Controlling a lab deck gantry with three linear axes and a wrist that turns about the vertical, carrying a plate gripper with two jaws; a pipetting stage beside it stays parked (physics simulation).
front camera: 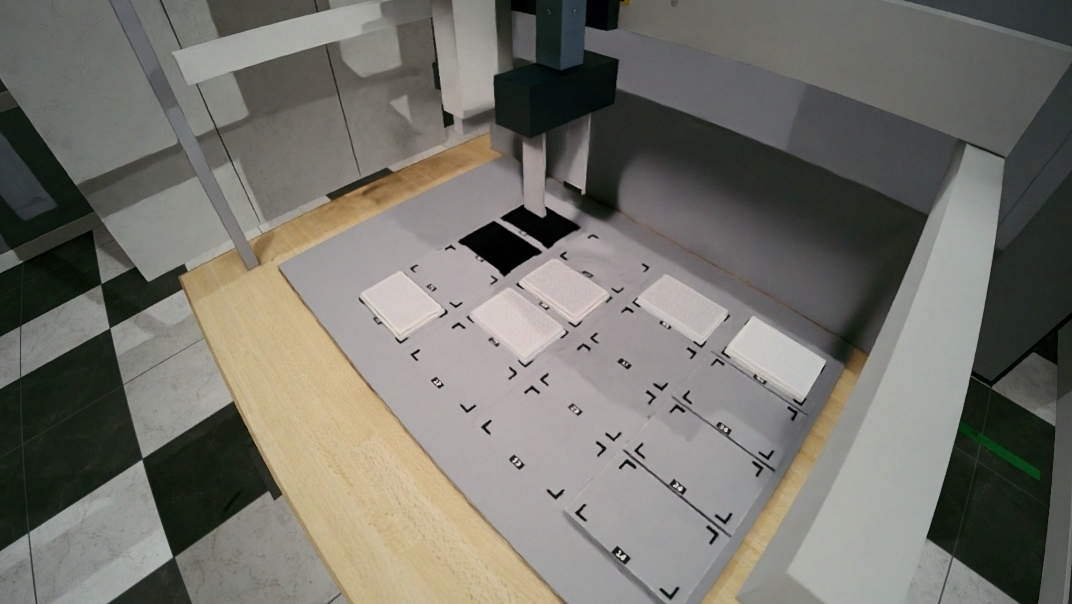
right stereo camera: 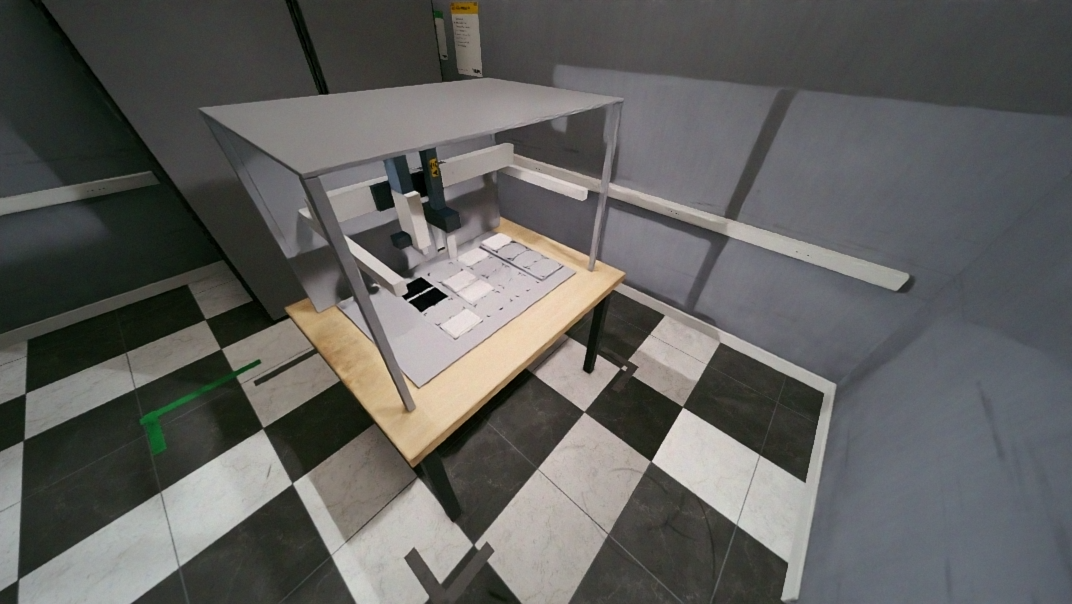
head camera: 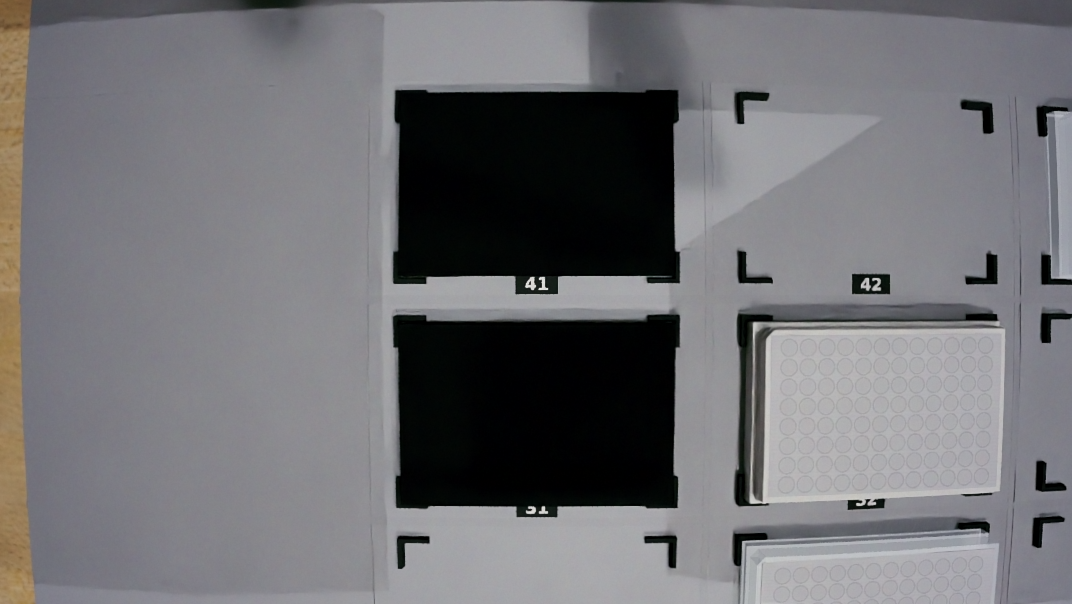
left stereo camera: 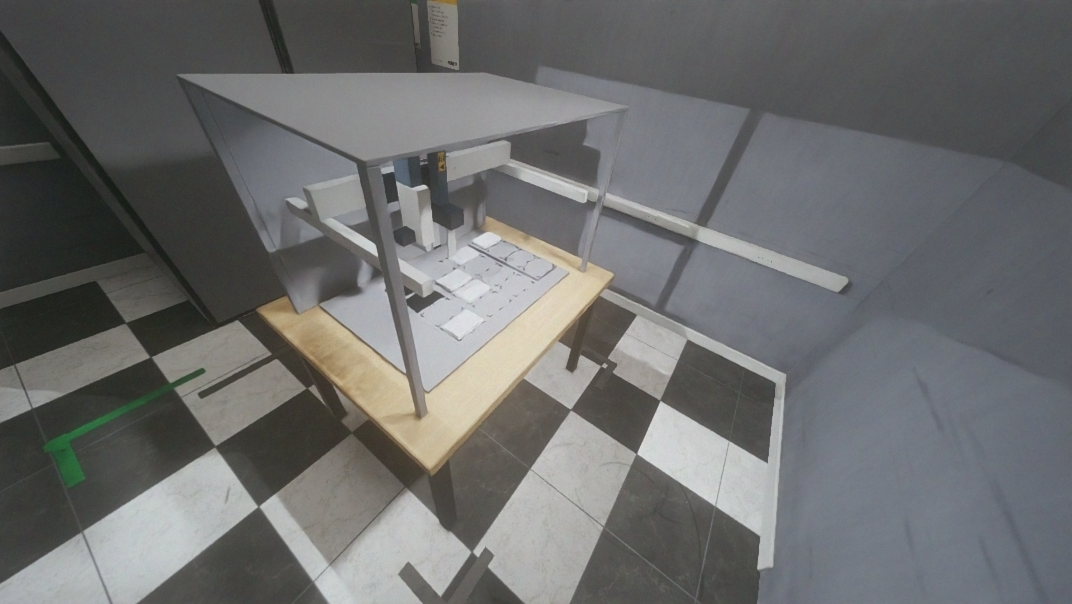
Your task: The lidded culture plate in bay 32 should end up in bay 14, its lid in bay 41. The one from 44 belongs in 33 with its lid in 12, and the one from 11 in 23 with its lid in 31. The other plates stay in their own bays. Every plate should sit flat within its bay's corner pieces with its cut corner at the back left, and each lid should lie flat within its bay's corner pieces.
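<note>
White lid, grey back wall, grey frame post visible. Bay 12, bay 14, bay 23 too. My gripper: visible, including in the left stereo camera view and the right stereo camera view.
</note>
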